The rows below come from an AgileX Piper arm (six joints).
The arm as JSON. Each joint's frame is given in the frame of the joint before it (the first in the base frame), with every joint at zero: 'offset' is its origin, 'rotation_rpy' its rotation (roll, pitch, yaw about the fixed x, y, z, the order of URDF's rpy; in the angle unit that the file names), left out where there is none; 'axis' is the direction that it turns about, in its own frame. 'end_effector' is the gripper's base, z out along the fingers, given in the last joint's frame.
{
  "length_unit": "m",
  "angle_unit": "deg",
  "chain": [
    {
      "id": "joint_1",
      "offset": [
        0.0,
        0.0,
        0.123
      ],
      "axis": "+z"
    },
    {
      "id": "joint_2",
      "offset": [
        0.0,
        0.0,
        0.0
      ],
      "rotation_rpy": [
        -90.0,
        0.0,
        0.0
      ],
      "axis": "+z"
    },
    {
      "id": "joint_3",
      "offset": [
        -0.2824,
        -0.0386,
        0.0
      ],
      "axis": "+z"
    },
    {
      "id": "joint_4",
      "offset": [
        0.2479,
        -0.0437,
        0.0
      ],
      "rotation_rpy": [
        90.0,
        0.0,
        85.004
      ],
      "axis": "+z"
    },
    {
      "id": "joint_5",
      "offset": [
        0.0,
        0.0,
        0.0
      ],
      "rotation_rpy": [
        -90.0,
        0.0,
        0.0
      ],
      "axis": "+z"
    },
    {
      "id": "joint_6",
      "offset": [
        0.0,
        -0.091,
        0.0
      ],
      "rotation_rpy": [
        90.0,
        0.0,
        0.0
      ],
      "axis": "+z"
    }
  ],
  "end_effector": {
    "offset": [
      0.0,
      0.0,
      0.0
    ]
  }
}
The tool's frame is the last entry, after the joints.
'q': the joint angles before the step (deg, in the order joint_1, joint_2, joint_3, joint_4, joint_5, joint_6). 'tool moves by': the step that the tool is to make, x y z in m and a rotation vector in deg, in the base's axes. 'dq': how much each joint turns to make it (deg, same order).
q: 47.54, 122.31, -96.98, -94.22, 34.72, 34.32
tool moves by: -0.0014, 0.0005, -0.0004, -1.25, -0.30, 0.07
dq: 0.23, -0.05, 0.20, -0.07, 0.48, -1.07
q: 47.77, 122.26, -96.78, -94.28, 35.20, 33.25
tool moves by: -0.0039, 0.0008, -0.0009, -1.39, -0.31, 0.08
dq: 0.51, -0.32, 0.78, -0.34, 0.78, -0.73
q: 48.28, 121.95, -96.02, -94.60, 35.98, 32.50
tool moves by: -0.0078, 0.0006, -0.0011, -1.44, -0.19, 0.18
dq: 0.88, -0.88, 1.77, -0.55, 1.04, -0.27
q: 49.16, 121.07, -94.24, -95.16, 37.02, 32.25
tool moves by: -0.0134, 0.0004, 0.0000, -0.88, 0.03, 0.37
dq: 1.42, -1.74, 2.94, -0.62, 1.22, 0.65
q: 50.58, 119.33, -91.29, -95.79, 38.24, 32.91
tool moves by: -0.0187, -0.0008, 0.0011, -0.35, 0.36, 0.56
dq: 1.90, -2.63, 4.05, -0.38, 1.29, 1.26
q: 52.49, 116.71, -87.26, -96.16, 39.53, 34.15
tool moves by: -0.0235, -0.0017, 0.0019, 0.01, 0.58, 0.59
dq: 2.50, -3.24, 4.69, 0.13, 1.64, 1.46
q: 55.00, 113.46, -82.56, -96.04, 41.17, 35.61
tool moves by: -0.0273, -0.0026, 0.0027, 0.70, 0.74, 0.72
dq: 3.08, -3.68, 5.00, 0.49, 1.81, 1.98
